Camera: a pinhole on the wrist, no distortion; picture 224 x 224 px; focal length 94.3 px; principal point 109.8 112.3 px. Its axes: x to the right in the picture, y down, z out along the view. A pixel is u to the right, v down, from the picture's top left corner.
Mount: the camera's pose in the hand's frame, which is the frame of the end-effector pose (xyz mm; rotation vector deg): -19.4 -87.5 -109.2 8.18 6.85 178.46
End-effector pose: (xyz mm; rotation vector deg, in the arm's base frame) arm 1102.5 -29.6 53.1 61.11 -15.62 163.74
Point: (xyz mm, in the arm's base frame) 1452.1 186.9 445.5
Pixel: 115 158
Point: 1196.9 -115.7 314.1
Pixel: 91 90
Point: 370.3 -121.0 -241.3
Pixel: behind the camera
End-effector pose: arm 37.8 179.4 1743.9 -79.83 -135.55 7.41
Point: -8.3 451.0 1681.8
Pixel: 24 41
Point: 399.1 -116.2 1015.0
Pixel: 216 52
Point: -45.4 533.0 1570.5
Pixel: 44 58
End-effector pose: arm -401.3 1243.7 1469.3 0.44 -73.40 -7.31
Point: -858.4 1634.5 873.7
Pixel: outside the picture
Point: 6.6 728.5 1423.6
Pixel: behind the camera
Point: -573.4 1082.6 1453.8
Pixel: 128 154
